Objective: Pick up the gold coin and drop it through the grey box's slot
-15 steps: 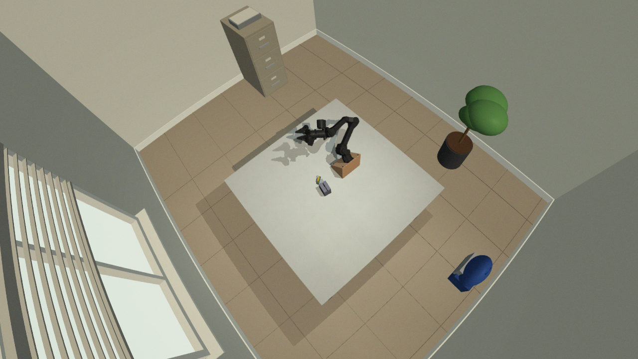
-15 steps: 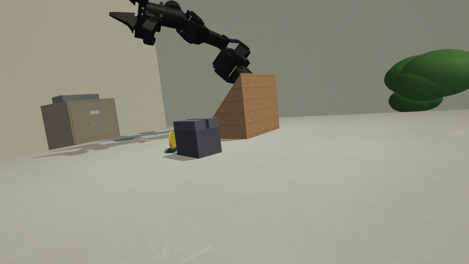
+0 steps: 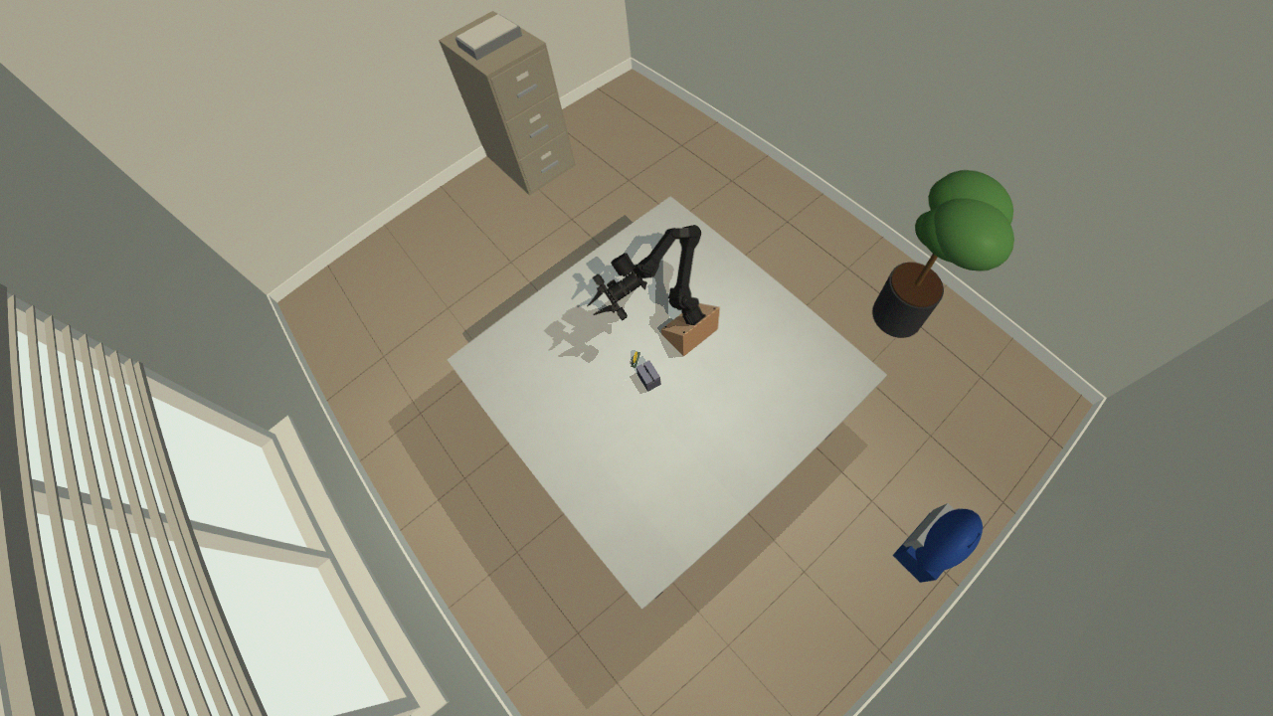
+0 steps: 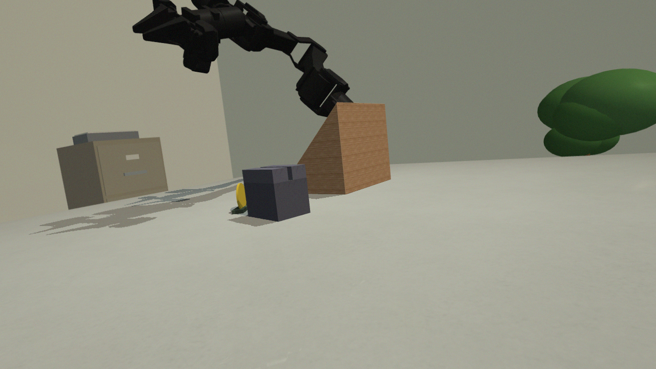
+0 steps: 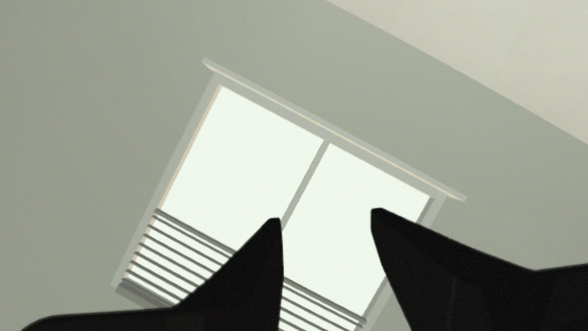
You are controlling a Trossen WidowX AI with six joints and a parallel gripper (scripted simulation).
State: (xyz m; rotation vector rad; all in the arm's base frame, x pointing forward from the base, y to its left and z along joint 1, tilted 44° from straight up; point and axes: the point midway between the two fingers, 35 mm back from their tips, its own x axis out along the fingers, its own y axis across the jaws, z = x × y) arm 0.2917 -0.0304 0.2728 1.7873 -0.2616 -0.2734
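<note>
The gold coin is 7 cm behind my gripper tip, 12 cm to the left of it and 30 cm below it.
</note>
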